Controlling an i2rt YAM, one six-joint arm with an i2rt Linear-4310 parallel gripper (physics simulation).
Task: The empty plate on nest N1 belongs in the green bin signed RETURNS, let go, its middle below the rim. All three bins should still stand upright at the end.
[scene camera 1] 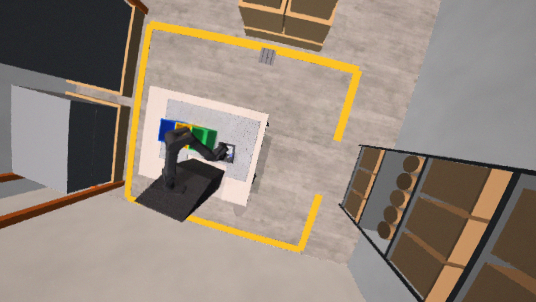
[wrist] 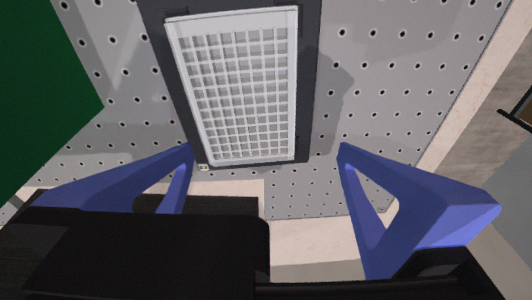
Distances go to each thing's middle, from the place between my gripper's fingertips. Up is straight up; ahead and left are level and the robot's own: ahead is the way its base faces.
Scene:
I see my gripper 50 mm above the clear gridded plate [wrist: 239, 72], 10 mm to the right of it and 10 mm short of it.

